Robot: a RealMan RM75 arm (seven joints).
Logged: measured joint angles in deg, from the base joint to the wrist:
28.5, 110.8, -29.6, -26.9, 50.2, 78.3, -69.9
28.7, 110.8, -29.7, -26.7, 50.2, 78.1, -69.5
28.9, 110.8, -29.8, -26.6, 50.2, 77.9, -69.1
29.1, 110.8, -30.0, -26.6, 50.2, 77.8, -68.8
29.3, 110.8, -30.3, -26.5, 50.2, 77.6, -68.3
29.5, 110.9, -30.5, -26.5, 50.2, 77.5, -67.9
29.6, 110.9, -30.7, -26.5, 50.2, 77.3, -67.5
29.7, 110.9, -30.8, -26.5, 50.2, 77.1, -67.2
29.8, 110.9, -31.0, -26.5, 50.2, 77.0, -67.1
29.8, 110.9, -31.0, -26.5, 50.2, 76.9, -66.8
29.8, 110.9, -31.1, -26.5, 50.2, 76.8, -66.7
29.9, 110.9, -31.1, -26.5, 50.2, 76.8, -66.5
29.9, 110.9, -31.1, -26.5, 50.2, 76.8, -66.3
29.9, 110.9, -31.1, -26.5, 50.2, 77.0, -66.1
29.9, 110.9, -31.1, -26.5, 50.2, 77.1, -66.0
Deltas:
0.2, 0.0, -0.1, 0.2, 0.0, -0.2, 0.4
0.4, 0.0, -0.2, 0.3, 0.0, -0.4, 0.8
0.6, 0.0, -0.4, 0.3, 0.0, -0.5, 1.1
0.8, 0.0, -0.7, 0.4, 0.0, -0.7, 1.6
1.0, 0.1, -0.9, 0.4, 0.0, -0.8, 2.0
1.1, 0.1, -1.1, 0.4, 0.0, -1.0, 2.4
1.2, 0.1, -1.2, 0.4, 0.0, -1.2, 2.7
1.3, 0.1, -1.4, 0.4, 0.0, -1.3, 2.8
1.3, 0.1, -1.4, 0.4, 0.0, -1.4, 3.1
1.3, 0.1, -1.5, 0.4, 0.0, -1.5, 3.2
1.4, 0.1, -1.5, 0.4, 0.0, -1.5, 3.4
1.4, 0.1, -1.5, 0.4, 0.0, -1.5, 3.6
1.4, 0.1, -1.5, 0.4, 0.0, -1.3, 3.8
1.4, 0.1, -1.5, 0.4, 0.0, -1.2, 3.9

